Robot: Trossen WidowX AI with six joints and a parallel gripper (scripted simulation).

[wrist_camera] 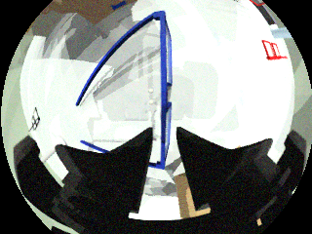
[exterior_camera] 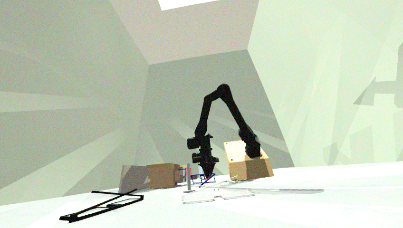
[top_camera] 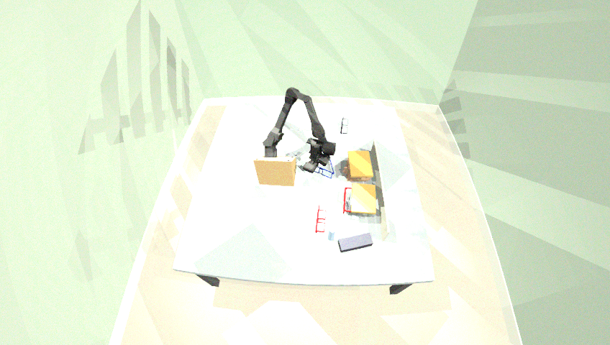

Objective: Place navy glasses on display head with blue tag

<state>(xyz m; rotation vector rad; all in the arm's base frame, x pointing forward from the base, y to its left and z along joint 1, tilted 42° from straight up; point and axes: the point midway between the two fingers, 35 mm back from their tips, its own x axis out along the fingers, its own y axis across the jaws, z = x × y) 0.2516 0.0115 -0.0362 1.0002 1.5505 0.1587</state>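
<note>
Right now my gripper tip is 70 mm short of the grey post and 230 mm to the right of it. From my gripper tip the other things lie so: pale blue block: 60 mm ahead, 420 mm to the right, 30 mm above; display head: 210 mm ahead, 40 mm to the right, 30 mm above; tall panel: 340 mm ahead, 160 mm to the right, 30 mm above.
</note>
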